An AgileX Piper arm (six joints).
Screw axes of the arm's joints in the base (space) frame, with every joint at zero. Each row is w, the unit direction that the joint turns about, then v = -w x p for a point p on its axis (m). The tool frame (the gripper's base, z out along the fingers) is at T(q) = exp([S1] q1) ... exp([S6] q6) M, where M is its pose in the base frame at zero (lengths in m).
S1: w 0 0 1 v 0.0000 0.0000 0.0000
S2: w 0 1 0 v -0.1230 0.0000 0.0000
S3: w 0 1 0 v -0.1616 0.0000 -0.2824
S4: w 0.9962 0 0.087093 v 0.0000 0.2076 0.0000
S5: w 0 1 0 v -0.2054 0.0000 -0.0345
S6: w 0.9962 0 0.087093 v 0.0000 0.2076 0.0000
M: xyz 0.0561 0.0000 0.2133 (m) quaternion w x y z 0.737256 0 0.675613 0
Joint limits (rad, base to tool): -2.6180..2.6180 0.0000..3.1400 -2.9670..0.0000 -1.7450..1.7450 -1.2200..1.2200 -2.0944..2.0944
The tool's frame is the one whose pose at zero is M.
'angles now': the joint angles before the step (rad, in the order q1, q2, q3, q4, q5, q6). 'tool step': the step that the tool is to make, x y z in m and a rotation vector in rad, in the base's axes. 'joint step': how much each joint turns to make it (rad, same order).
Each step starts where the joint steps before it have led.
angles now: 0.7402 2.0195 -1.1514 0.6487 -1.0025 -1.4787
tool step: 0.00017 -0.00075 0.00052 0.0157 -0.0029 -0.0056
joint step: -0.0004 0.0000 0.0000 0.0040 -0.0083 0.0121
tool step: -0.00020 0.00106 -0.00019 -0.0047 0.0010 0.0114
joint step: 0.0000 0.0000 0.0000 -0.0116 0.0068 0.0030
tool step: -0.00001 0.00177 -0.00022 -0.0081 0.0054 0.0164
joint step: 0.0000 0.0000 -0.0022 -0.0139 0.0153 0.0014
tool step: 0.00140 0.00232 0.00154 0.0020 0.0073 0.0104
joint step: 0.0000 0.0010 -0.0127 -0.0029 0.0198 0.0005
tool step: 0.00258 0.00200 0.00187 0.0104 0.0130 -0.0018
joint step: 0.0000 0.0030 -0.0196 0.0155 0.0214 -0.0040
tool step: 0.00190 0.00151 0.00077 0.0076 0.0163 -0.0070
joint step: 0.0014 0.0031 -0.0158 0.0237 0.0187 -0.0098
